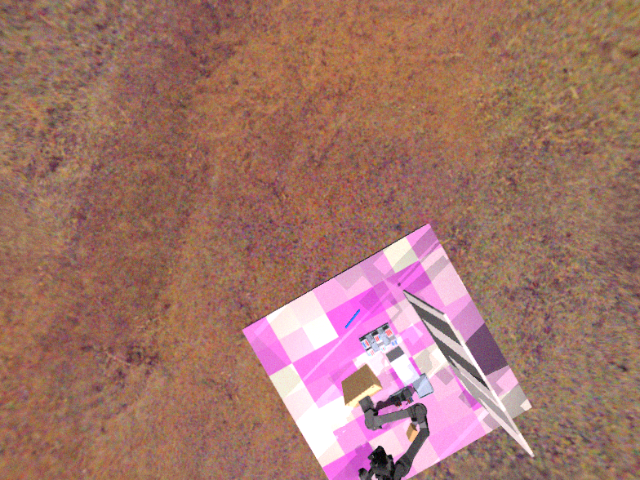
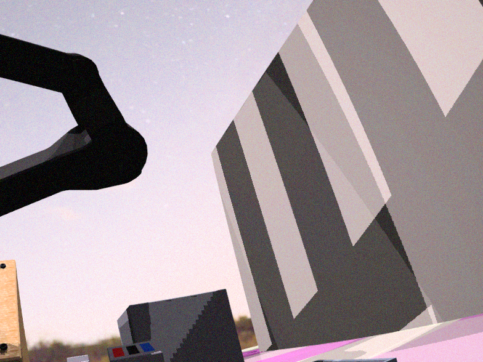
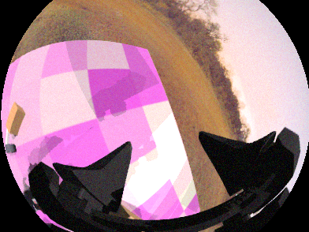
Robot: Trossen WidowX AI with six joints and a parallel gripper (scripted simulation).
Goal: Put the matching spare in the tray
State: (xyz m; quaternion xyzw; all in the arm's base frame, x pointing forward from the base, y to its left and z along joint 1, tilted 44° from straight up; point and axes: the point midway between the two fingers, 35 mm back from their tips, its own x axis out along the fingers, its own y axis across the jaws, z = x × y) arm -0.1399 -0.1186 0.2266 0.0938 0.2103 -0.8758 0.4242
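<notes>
Now: gripper tip 46 cm short of the grey spare, 42 cm to the right of it and 14 cm above it. The rest, counted from my gripper tip: tall grey panel 69 cm ahead, 29 cm to the left, 3 cm above.
</notes>
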